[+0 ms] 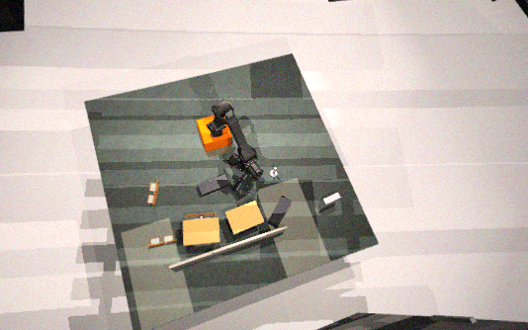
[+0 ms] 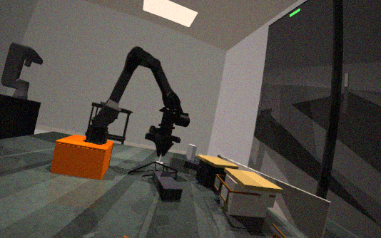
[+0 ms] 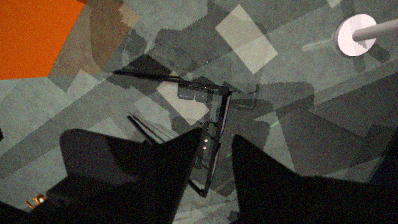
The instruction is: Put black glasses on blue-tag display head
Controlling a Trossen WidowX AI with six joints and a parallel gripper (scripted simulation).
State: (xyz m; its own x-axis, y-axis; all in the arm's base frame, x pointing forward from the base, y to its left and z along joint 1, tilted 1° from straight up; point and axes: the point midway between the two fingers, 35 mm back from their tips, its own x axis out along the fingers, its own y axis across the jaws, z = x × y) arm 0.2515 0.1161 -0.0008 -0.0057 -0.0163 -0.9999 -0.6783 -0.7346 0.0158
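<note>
Now: gripper tip 170 mm to the right of the white post, 50 mm above it and 10 mm short of it. The rest, counted from my gripper tip: white block (420 mm to the left, 230 mm ahead, 20 mm below); then long pale panel (380 mm ahead, 150 mm to the right, 20 mm below).
</note>
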